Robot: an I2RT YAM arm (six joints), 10 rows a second.
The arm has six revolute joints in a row. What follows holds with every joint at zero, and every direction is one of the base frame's. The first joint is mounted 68 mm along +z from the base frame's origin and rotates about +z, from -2.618 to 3.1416 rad. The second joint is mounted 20 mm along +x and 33.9 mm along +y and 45.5 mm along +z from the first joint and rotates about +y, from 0 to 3.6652 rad. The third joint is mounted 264 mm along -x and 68.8 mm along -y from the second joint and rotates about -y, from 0 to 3.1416 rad. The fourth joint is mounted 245 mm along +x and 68.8 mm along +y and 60 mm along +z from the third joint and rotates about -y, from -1.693 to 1.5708 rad. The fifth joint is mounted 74 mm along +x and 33.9 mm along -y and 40.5 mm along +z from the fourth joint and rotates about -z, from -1.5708 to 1.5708 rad. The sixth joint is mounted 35.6 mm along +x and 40.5 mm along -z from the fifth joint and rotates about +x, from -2.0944 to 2.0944 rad. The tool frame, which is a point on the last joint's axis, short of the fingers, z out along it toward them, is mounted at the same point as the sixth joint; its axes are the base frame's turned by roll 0, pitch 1.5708 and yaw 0 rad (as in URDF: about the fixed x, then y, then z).
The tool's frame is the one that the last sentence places.
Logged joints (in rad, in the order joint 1, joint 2, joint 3, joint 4, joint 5, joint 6), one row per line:
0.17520, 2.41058, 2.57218, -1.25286, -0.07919, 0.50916
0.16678, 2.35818, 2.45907, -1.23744, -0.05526, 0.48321
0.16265, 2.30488, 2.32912, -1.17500, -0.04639, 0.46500
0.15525, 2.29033, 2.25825, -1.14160, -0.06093, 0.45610
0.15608, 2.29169, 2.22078, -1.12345, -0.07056, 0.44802
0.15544, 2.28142, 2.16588, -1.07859, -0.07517, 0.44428
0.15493, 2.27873, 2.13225, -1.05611, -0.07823, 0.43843
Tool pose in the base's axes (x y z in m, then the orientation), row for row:
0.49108, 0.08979, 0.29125, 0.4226, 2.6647, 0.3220
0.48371, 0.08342, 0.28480, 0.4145, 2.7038, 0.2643
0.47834, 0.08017, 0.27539, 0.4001, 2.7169, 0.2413
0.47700, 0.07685, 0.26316, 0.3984, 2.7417, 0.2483
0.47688, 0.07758, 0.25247, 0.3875, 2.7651, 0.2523
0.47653, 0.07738, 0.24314, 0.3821, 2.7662, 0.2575
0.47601, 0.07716, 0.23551, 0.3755, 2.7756, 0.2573
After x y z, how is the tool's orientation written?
As a rotation vector, in radians.
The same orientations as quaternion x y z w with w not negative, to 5 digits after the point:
0.15204, 0.95870, 0.11585, 0.21063
0.14792, 0.96489, 0.09432, 0.19547
0.14245, 0.96735, 0.08591, 0.19122
0.14091, 0.96973, 0.08782, 0.17903
0.13625, 0.97224, 0.08871, 0.16824
0.13432, 0.97242, 0.09052, 0.16784
0.13170, 0.97350, 0.09024, 0.16372

